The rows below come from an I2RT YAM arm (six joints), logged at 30 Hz.
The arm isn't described. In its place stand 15 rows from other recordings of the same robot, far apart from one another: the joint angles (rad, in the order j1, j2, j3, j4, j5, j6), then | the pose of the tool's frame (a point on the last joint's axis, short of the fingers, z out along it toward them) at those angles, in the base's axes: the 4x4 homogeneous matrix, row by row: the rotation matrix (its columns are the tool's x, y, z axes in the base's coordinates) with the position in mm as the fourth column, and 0 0 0 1 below.
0.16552, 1.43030, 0.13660, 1.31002, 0.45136, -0.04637 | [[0.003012 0.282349 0.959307 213.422], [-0.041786 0.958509 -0.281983 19.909], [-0.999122 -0.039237 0.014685 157.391], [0 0 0 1]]
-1.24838, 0.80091, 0.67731, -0.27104, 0.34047, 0.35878 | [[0.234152 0.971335 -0.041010 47.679], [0.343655 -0.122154 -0.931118 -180.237], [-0.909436 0.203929 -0.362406 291.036], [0 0 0 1]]
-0.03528, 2.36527, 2.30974, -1.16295, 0.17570, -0.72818 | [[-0.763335 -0.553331 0.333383 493.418], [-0.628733 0.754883 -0.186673 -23.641], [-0.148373 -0.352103 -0.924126 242.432], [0 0 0 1]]
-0.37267, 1.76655, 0.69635, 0.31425, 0.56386, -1.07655 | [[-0.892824 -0.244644 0.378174 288.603], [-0.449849 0.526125 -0.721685 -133.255], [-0.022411 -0.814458 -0.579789 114.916], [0 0 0 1]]
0.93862, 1.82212, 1.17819, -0.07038, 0.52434, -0.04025 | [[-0.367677 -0.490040 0.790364 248.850], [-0.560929 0.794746 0.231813 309.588], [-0.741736 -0.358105 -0.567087 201.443], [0 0 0 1]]
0.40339, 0.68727, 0.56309, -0.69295, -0.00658, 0.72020 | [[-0.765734 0.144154 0.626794 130.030], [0.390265 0.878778 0.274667 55.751], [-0.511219 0.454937 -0.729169 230.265], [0 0 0 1]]
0.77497, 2.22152, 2.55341, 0.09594, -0.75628, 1.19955 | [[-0.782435 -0.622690 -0.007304 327.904], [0.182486 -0.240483 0.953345 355.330], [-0.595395 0.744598 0.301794 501.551], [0 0 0 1]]
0.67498, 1.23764, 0.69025, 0.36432, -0.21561, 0.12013 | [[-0.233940 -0.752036 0.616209 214.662], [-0.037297 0.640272 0.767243 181.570], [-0.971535 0.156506 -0.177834 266.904], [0 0 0 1]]
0.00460, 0.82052, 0.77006, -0.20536, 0.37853, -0.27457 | [[-0.339336 0.271412 0.900659 191.360], [-0.253503 0.895660 -0.365416 -12.276], [-0.905863 -0.352318 -0.235126 327.089], [0 0 0 1]]
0.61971, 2.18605, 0.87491, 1.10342, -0.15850, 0.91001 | [[-0.655094 -0.296609 0.694892 322.412], [0.490310 0.532862 0.689677 236.935], [-0.574846 0.792516 -0.203644 85.198], [0 0 0 1]]
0.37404, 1.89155, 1.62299, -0.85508, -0.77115, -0.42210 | [[-0.543400 -0.838786 0.033986 361.797], [-0.528899 0.373520 0.762069 168.667], [-0.651907 0.396132 -0.646604 267.134], [0 0 0 1]]
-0.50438, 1.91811, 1.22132, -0.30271, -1.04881, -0.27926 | [[-0.661228 -0.365827 0.654942 352.730], [0.208014 0.749397 0.628597 -159.459], [-0.720769 0.551883 -0.419425 173.342], [0 0 0 1]]
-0.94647, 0.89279, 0.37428, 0.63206, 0.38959, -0.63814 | [[-0.525315 0.819485 0.229104 107.800], [-0.213575 0.133645 -0.967742 -172.757], [-0.823668 -0.557301 0.104816 261.922], [0 0 0 1]]
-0.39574, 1.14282, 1.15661, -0.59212, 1.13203, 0.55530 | [[0.026504 0.999434 -0.020734 199.071], [0.231653 -0.026317 -0.972442 -118.095], [-0.972437 0.020970 -0.232219 368.346], [0 0 0 1]]
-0.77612, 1.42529, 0.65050, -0.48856, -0.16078, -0.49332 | [[-0.910154 0.256483 0.325324 169.409], [0.238402 0.966507 -0.095015 -158.308], [-0.338798 -0.008921 -0.940817 142.170], [0 0 0 1]]
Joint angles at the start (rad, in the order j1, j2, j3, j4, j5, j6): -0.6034, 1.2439, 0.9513, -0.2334, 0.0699, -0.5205
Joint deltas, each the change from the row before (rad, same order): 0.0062, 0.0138, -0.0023, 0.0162, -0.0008, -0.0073; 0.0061, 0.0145, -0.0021, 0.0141, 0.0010, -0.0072; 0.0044, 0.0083, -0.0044, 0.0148, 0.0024, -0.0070; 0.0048, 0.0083, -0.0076, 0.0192, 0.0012, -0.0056; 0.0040, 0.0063, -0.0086, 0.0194, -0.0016, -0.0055; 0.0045, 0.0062, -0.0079, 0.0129, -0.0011, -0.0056; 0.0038, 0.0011, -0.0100, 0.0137, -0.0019, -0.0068; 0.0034, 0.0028, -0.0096, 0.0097, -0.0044, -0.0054; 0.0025, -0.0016, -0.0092, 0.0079, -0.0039, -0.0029; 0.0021, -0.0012, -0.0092, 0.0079, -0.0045, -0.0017; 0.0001, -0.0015, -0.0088, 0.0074, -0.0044, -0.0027; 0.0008, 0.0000, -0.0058, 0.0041, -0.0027, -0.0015; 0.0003, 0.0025, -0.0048, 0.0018, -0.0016, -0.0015
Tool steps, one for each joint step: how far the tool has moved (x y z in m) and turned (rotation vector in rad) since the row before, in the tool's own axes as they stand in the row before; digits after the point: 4 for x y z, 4 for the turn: -0.0003, 0.0023, 0.0041, -0.0052, -0.0034, -0.0104; 0.0000, 0.0024, 0.0043, -0.0048, -0.0002, -0.0104; 0.0002, 0.0017, 0.0028, 0.0000, -0.0027, -0.0091; 0.0006, 0.0022, 0.0030, -0.0007, -0.0045, -0.0078; 0.0008, 0.0021, 0.0025, -0.0019, -0.0066, -0.0072; 0.0011, 0.0025, 0.0024, -0.0048, -0.0018, -0.0079; 0.0011, 0.0022, 0.0011, -0.0029, -0.0051, -0.0085; 0.0016, 0.0025, 0.0015, -0.0076, -0.0018, -0.0073; 0.0013, 0.0019, 0.0003, -0.0049, -0.0036, -0.0041; 0.0014, 0.0018, 0.0004, -0.0053, -0.0034, -0.0027; 0.0016, 0.0013, 0.0003, -0.0037, -0.0025, -0.0027; 0.0011, 0.0012, 0.0005, -0.0038, -0.0005, -0.0020; 0.0015, 0.0012, 0.0010, -0.0046, 0.0036, -0.0019
